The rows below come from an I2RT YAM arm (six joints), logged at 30 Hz.
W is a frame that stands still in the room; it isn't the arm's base.
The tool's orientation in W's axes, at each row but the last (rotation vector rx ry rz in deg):
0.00, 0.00, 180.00
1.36, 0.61, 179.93
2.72, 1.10, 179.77
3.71, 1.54, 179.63
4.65, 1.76, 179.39
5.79, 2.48, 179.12
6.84, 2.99, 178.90
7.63, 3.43, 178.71
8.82, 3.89, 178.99
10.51, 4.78, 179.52
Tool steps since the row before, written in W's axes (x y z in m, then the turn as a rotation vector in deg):
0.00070, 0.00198, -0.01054, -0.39, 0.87, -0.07
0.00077, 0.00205, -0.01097, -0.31, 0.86, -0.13
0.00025, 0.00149, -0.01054, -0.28, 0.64, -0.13
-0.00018, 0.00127, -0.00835, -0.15, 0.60, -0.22
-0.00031, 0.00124, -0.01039, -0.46, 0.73, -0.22
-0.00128, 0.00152, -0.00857, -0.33, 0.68, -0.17
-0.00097, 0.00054, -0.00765, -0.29, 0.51, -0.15
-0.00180, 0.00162, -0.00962, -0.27, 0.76, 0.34
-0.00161, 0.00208, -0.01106, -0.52, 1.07, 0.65
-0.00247, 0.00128, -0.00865, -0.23, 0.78, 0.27
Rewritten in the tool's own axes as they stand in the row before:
-0.00070, -0.00198, -0.01054, 0.39, -0.87, -0.07
-0.00093, -0.00213, -0.01094, 0.31, -0.86, -0.13
-0.00056, -0.00162, -0.01051, 0.28, -0.64, -0.13
-0.00016, -0.00141, -0.00833, 0.14, -0.60, -0.22
-0.00022, -0.00144, -0.01037, 0.46, -0.73, -0.23
0.00075, -0.00174, -0.00859, 0.33, -0.68, -0.17
0.00039, -0.00078, -0.00768, 0.29, -0.51, -0.15
0.00101, -0.00196, -0.00967, 0.31, -0.74, 0.34
0.00055, -0.00255, -0.01107, 0.60, -1.03, 0.64
0.00145, -0.00174, -0.00880, 0.26, -0.76, 0.28

